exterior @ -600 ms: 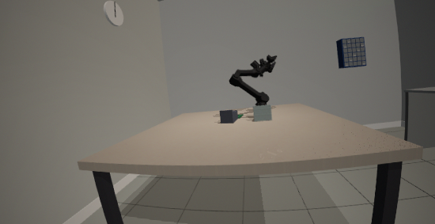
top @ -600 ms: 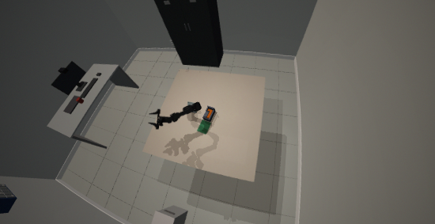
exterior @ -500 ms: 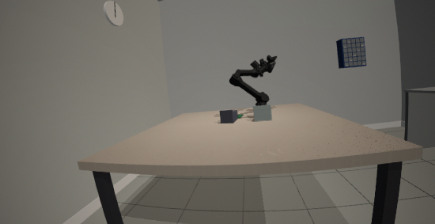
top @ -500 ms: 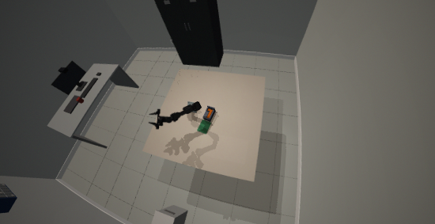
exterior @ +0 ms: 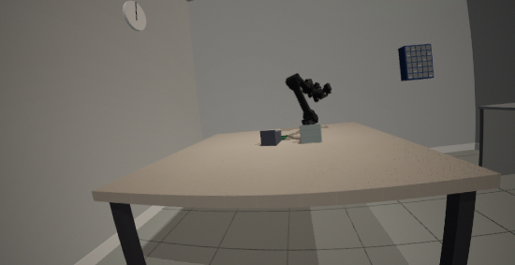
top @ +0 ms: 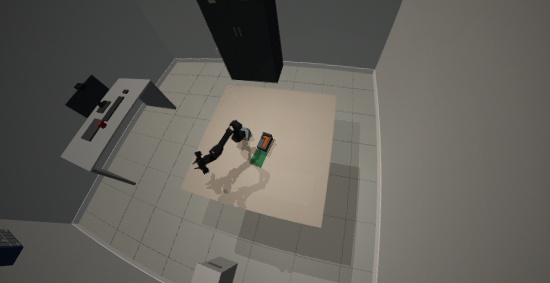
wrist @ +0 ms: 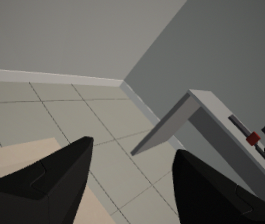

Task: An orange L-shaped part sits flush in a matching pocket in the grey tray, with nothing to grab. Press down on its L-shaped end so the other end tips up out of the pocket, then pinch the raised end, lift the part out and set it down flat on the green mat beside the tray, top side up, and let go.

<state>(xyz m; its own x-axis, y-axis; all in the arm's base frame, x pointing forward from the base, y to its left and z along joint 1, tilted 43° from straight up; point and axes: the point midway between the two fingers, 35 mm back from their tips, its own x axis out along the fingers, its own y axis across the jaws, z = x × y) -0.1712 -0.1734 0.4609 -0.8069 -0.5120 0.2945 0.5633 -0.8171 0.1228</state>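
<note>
Right now the orange L-shaped part is 44 cm ahead of my gripper tip, 44 cm to the left of it and 22 cm below it. Also, from my gripper tip: green mat (42 cm ahead, 28 cm to the left, 28 cm below).
</note>
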